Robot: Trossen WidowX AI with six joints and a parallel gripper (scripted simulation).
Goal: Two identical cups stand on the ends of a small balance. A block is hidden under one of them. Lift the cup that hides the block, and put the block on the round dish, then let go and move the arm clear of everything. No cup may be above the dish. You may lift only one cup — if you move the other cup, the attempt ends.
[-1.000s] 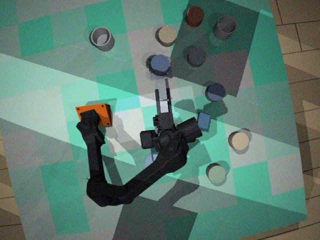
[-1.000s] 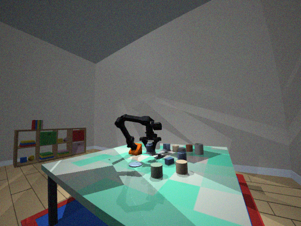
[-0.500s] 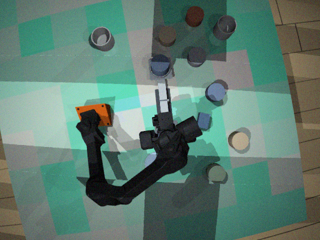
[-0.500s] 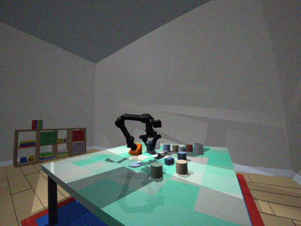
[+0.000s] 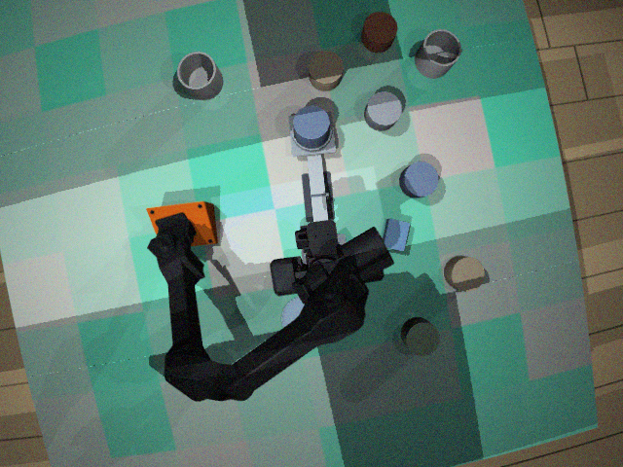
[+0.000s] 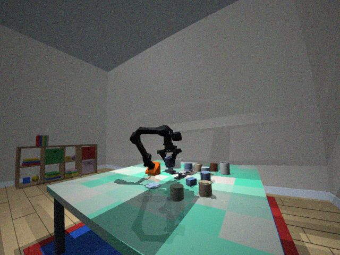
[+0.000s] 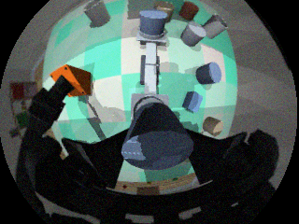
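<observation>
Now: gripper tip 1 cm to the right of the grey block and 5 cm above it. Also, from my gripper tip: round dish 7 cm behind, 11 cm to the right, 13 cm below; then blue cuboid 15 cm ahead, 2 cm to the left, 12 cm below.
</observation>
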